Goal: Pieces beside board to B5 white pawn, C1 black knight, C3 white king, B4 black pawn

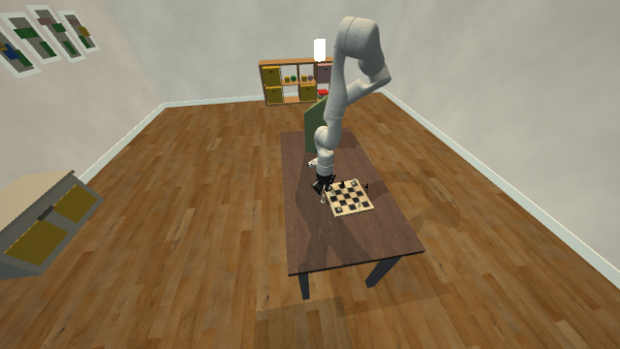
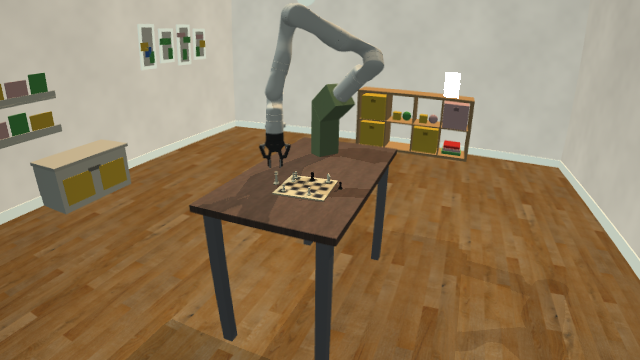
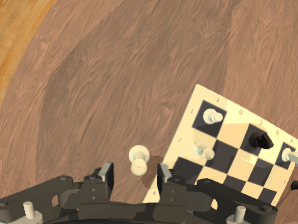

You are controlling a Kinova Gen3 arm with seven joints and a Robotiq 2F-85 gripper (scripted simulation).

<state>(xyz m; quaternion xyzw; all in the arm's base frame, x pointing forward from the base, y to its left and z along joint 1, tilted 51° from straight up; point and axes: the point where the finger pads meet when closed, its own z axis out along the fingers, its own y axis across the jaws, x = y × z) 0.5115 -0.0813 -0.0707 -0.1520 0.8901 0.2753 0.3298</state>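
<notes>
My gripper is now 6 cm above the white king. From my hand the other things lie so: black pawn: 8 cm behind, 27 cm to the left, 8 cm below; black knight: 10 cm behind, 13 cm to the left, 7 cm below; chessboard: 2 cm behind, 14 cm to the left, 9 cm below.
</notes>
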